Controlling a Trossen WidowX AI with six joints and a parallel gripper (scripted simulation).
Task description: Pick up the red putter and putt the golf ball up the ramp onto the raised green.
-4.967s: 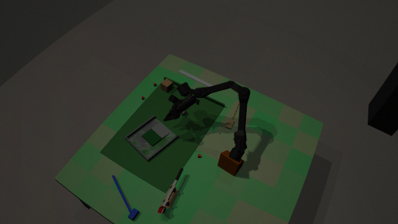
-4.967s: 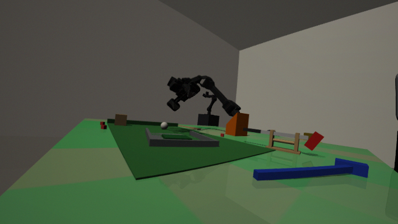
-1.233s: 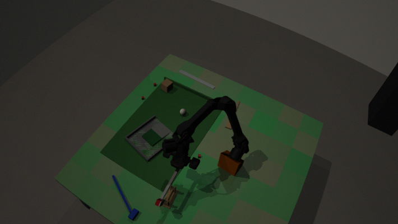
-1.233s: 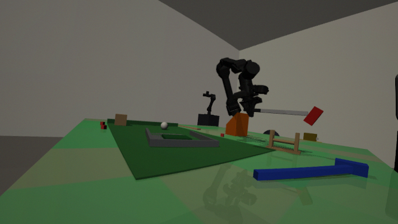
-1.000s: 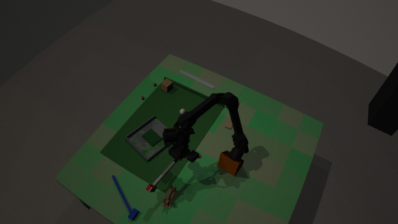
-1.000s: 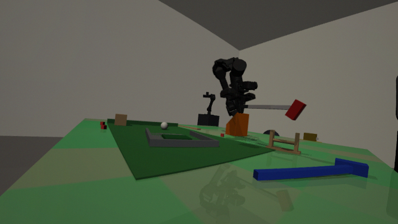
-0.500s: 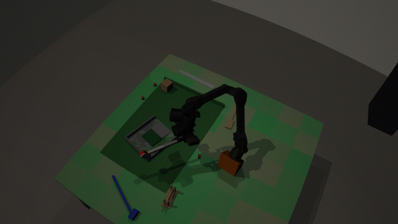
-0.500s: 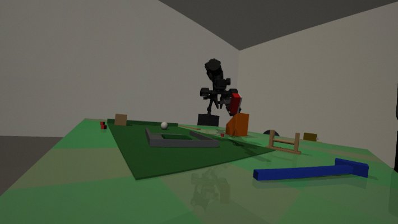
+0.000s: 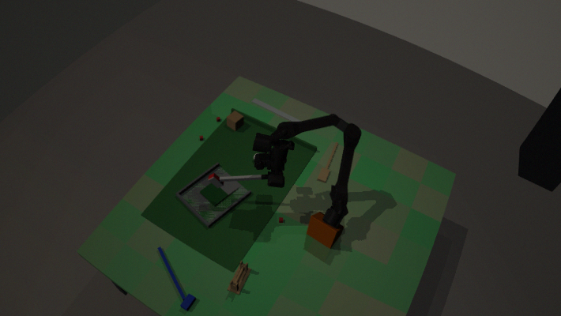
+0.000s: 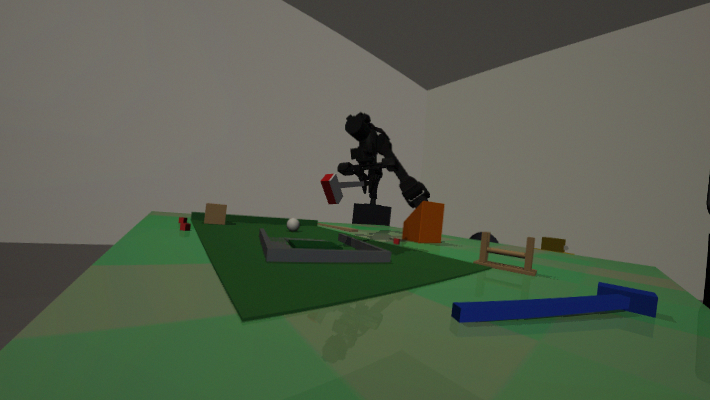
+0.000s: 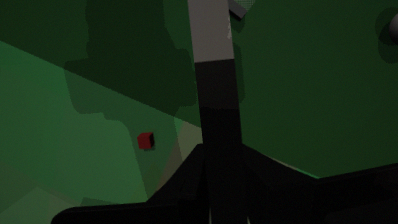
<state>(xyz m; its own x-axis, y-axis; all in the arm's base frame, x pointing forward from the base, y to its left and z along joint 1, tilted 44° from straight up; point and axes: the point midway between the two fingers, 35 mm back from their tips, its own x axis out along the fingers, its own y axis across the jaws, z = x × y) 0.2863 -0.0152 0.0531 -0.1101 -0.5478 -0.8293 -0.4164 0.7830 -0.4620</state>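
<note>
My gripper tip is 100 mm short of the red putter, 50 mm to the right of it and 10 mm below it. Round my gripper tip: wooden rack: 60 mm behind, 390 mm to the left, 110 mm below; brown box: 360 mm ahead, 310 mm to the right, 110 mm below; white golf ball: 150 mm ahead, 170 mm to the right, 120 mm below.
</note>
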